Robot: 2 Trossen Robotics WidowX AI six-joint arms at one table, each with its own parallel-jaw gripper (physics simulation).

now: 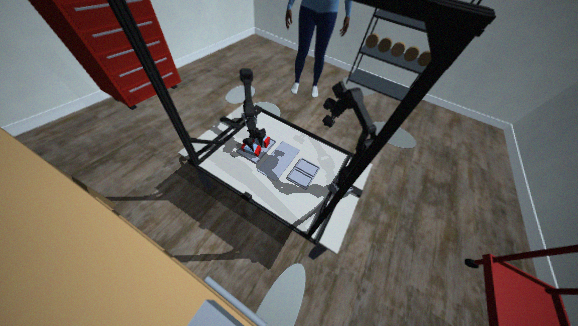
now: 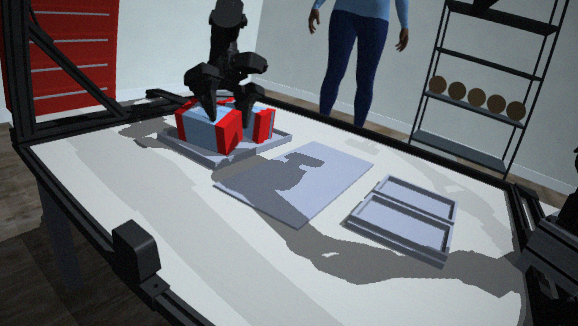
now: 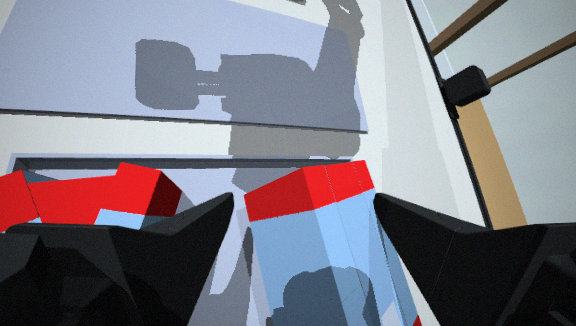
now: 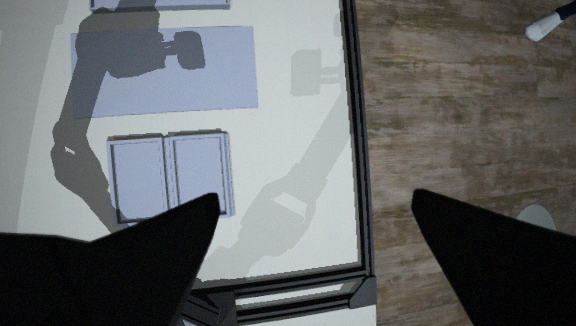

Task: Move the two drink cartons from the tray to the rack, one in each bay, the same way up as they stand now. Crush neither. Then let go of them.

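Places are measured from the left arm's base along level axes (x ahead, y left, z up), in metres.
Pixels of known places: left gripper, between the fingertips: (image 1: 257, 149) (image 2: 230, 124) (image 3: 304, 199); right gripper, between the fingertips: (image 2: 474, 14) (image 4: 314, 200).
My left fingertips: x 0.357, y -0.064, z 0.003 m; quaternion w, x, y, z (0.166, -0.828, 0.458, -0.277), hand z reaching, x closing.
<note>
For each thing: its top centre in the pictures, then the offset to it from my left fingertips. "pt": a spot on its surface instead.
- shallow grey tray, centre of its top: (image 3: 222, 275) (image 2: 228, 133) (image 1: 256, 145) dx -0.065, dy +0.018, dz -0.042 m
- nearer carton, centre of its top: (image 3: 374, 287) (image 2: 210, 105) (image 1: 251, 144) dx -0.028, dy -0.037, dz +0.032 m
- farther carton, a spot on its surface: (image 3: 135, 190) (image 2: 260, 113) pt dx -0.038, dy +0.076, dz +0.013 m
- rack, centre of its top: (image 2: 413, 207) (image 4: 168, 180) (image 1: 304, 171) dx +0.282, dy +0.236, dz -0.038 m
- black block, a spot on its surface: (image 2: 136, 250) pt dx +0.330, dy -0.184, dz -0.007 m
Two light-blue cartons with red ends lie in the shallow grey tray (image 2: 215, 162) (image 3: 125, 159). The nearer carton (image 2: 197, 127) (image 3: 295, 235) is between the open fingers of my left gripper (image 2: 230, 122) (image 3: 304, 199), with one finger on each side and the tips near its upper part. The farther carton (image 2: 262, 126) (image 3: 135, 190) lies beyond the inner finger, which partly hides it. The rack (image 1: 302, 172) (image 2: 395, 243) (image 4: 166, 175) has two bays, both empty. My right gripper (image 1: 327, 112) (image 4: 314, 200) is open and empty, high above the table's far edge.
A flat grey-blue panel (image 1: 290, 150) (image 2: 335, 175) (image 3: 75, 60) (image 4: 215, 65) lies between the tray and the rack. A black block (image 2: 136, 250) (image 3: 467, 86) is fixed on the near table edge. Black frame posts surround the table. A person stands beyond the far edge.
</note>
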